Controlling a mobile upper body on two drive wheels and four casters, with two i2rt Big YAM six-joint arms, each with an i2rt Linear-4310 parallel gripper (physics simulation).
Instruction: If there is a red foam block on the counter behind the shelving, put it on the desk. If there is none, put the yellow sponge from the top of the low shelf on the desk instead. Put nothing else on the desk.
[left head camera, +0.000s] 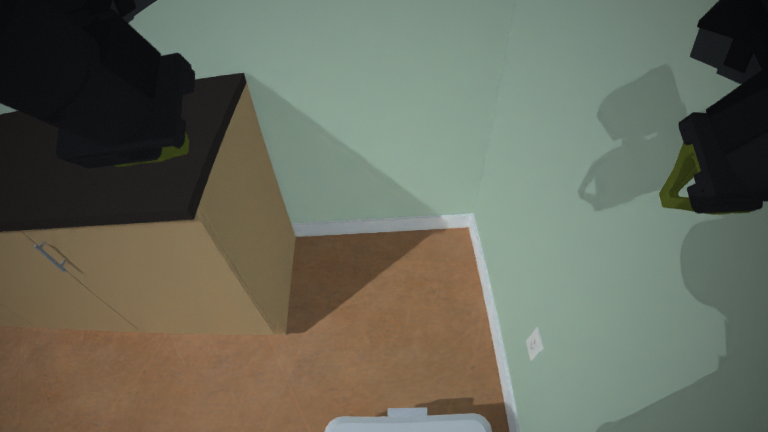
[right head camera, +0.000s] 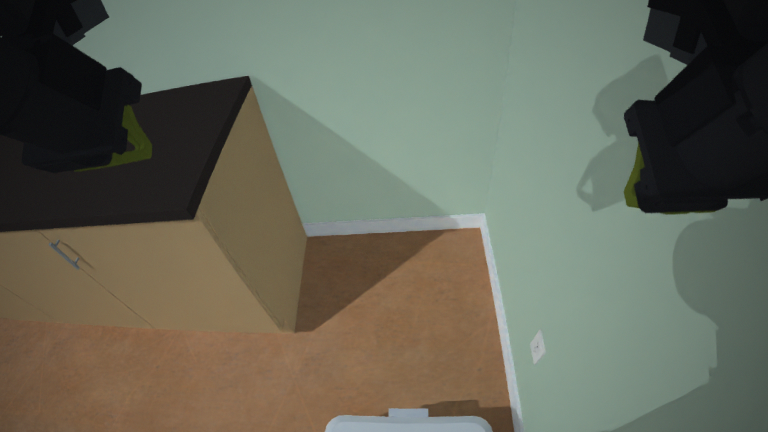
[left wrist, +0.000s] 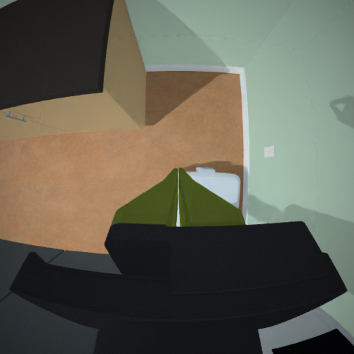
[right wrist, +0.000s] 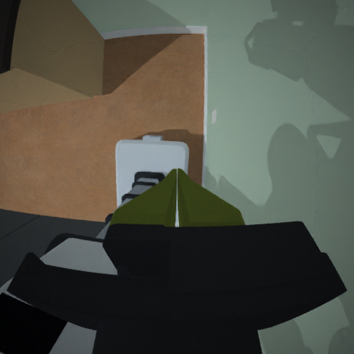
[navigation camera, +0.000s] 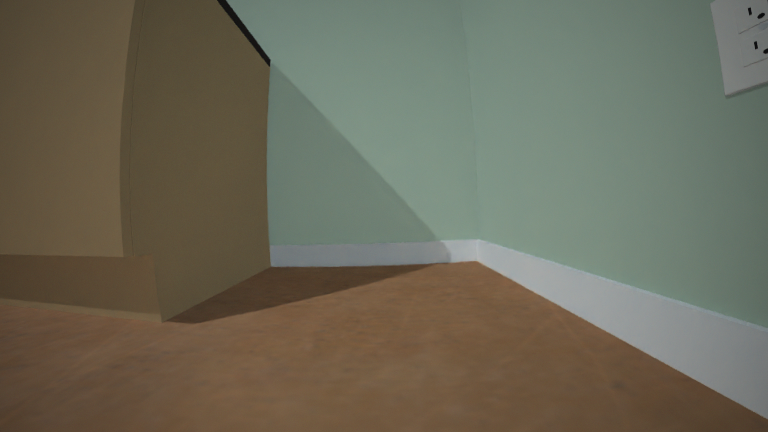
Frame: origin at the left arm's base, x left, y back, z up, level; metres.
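Where they show: left gripper, fingertip midpoint: (left head camera: 185, 147) (right head camera: 149, 151); right gripper, fingertip midpoint: (left head camera: 662, 200) (right head camera: 628, 198).
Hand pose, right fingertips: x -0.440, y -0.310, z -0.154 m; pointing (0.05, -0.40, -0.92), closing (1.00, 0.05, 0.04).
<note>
After its pixels a point has its place.
The counter has a dark top (left head camera: 107, 196) {x 0.523, y -0.668, z -0.500 m} (right head camera: 182, 134) {x 0.411, y -0.910, z -0.500 m} (left wrist: 55, 55) and tan cabinet sides, at the left of the head views. No red foam block shows on the part of the top in view; my left arm hides some of it, and its far left is cut off. My left gripper (left head camera: 185, 147) {x 0.001, y -0.359, z -0.123 m} (right head camera: 147, 150) {x 0.001, y -0.359, z -0.123 m} (left wrist: 177, 174) is shut and empty, in front of the counter top in the head views. My right gripper (left head camera: 664, 199) {x -0.440, y -0.310, z -0.154 m} (right head camera: 629, 199) {x -0.440, y -0.310, z -0.154 m} (right wrist: 176, 175) is shut and empty, in front of the green wall. The yellow sponge, low shelf and desk do not show.
The green wall (left head camera: 537, 161) {x -0.599, y -0.866, z -0.615 m} (navigation camera: 563, 134) {x -0.603, y -0.779, z -1.034 m} with a white outlet (left head camera: 534, 343) {x -0.610, y -0.483, z -0.996 m} (left wrist: 269, 151) runs along the right and meets the back wall in a corner. Brown floor (left head camera: 375, 349) {x -0.110, y -0.637, z -1.409 m} (navigation camera: 375, 349) {x -0.191, y -0.667, z -1.410 m} lies between counter and wall. A dark grey surface (left wrist: 25, 255) (right wrist: 20, 225) shows at lower left.
</note>
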